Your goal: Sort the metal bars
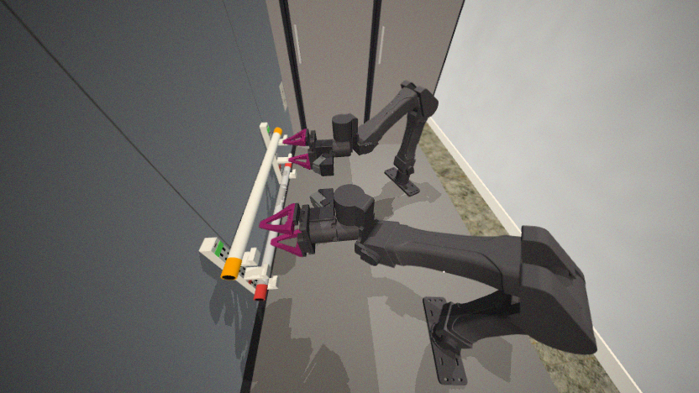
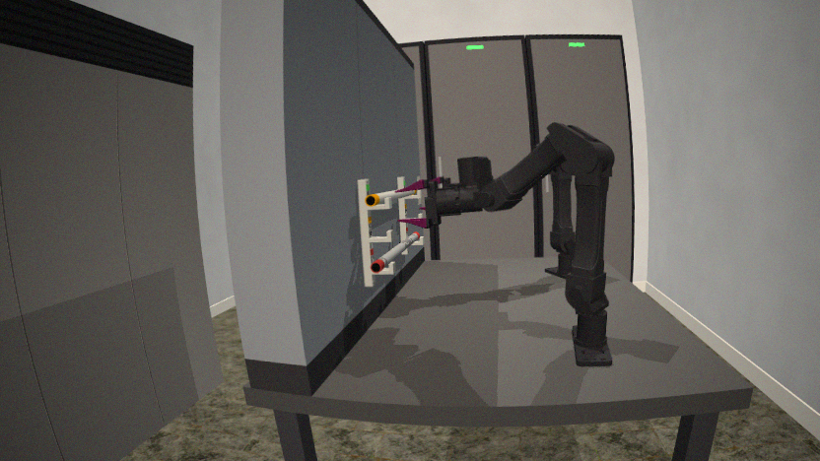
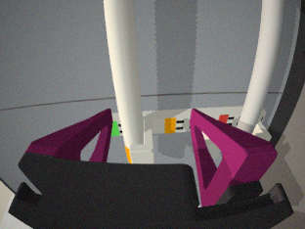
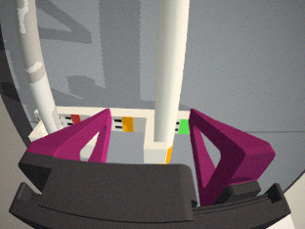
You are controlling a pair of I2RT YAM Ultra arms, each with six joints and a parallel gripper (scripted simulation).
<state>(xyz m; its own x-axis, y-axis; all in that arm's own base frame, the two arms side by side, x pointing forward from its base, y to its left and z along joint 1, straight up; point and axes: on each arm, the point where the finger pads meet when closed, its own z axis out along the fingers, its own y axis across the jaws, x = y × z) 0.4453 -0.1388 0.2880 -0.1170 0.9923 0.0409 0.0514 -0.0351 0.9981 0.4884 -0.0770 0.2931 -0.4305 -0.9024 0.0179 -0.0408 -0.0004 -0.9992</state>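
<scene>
Now: the orange-ended bar 60 mm ahead of my left hand, 150 mm to the right of it and 20 mm above it. From my left hand the other things lie so: grey wall panel 160 mm ahead, 170 mm to the right, 140 mm above; red-ended bar 50 mm ahead, 150 mm to the right, 130 mm below.
Now: right hand 30 mm short of the orange-ended bar, 150 mm to the right of it and 20 mm below it. Round my right hand: grey wall panel (130 mm ahead, 130 mm to the left, 130 mm above); red-ended bar (30 mm ahead, 150 mm to the left, 130 mm below).
</scene>
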